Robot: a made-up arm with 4 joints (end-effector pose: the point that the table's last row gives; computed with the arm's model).
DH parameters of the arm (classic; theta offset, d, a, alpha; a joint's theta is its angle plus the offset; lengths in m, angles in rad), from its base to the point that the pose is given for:
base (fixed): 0 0.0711 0 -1.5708
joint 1: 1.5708 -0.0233 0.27 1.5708
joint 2: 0 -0.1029 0.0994 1.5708
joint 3: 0 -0.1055 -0.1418 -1.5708
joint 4: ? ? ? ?
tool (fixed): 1.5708 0.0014 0 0
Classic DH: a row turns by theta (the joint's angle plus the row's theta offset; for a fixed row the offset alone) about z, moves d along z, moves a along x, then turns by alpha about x.
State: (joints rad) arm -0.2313 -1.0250 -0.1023 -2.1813
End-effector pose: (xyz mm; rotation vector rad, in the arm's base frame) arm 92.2 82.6 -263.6 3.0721 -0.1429 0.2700
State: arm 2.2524 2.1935 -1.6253 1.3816
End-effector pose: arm -59.7 85.7 107.3 -1.2364 -0.3463 1.0902
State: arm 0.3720 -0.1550 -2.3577 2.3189
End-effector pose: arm -278.2 56.7 -402.8 0.4966 0.9664 -2.6892
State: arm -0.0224 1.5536 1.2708 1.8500
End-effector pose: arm -182.3 -52.4 -91.6 -2.3398 1.7199 -0.2835
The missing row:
joint 4: -1.5708 0.1 0.0245 1.5708
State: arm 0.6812 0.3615 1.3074 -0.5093
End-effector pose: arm -305.0 42.8 54.5 -0.2886 -0.5227 -0.4550
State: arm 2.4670 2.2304 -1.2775 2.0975
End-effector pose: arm -81.5 32.0 107.7 -0.5718 0.5029 1.3649
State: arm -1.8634 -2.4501 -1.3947 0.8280
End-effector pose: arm 171.6 -203.2 161.8 0.4901 -1.2064 -2.2209
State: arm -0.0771 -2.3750 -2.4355 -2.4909
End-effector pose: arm -66.0 -310.0 -88.2 0.6256 -2.6083 -0.1258
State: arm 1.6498 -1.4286 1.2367 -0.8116
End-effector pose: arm -333.4 36.6 320.0 -0.8383 -0.2596 1.4973
